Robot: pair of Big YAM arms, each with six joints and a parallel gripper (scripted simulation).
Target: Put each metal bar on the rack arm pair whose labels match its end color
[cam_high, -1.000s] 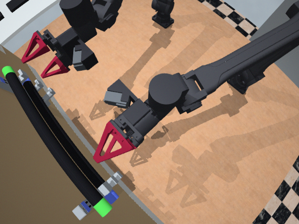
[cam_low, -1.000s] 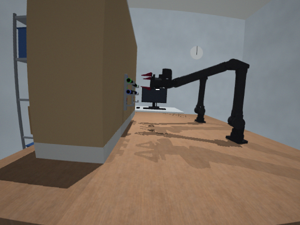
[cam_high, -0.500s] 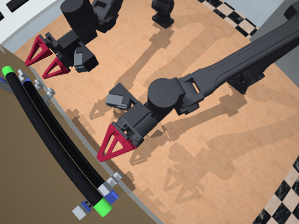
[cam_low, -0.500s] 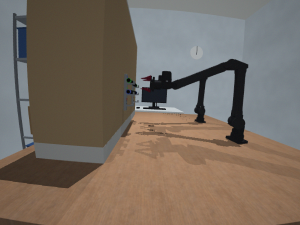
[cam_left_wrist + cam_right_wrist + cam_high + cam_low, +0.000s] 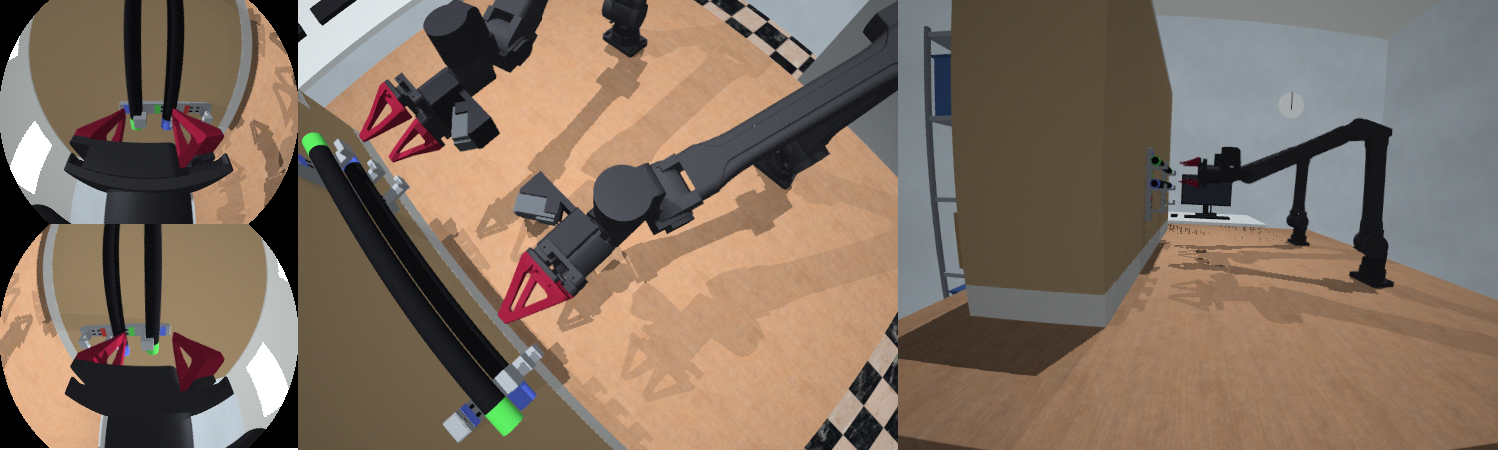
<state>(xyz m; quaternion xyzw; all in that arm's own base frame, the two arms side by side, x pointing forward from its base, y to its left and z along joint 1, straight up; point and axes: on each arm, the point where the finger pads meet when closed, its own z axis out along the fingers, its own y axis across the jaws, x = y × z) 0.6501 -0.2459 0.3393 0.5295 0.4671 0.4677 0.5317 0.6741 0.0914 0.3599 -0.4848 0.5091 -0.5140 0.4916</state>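
Right now my right hand is 80 mm short of the blue-ended bar, 150 mm to the right of it and 70 mm above it. Also, from my right hand: brown wall (270 mm ahead, 170 mm to the left, 90 mm above); green-ended bar (80 mm ahead, 150 mm to the left, 10 mm above).
Now: left hand 80 mm short of the blue-ended bar, 160 mm to the left of it and 50 mm above it. From my left hand the other things lie so: brown wall 270 mm ahead, 140 mm to the right, 110 mm above; green-ended bar 80 mm ahead, 150 mm to the right, 30 mm above.
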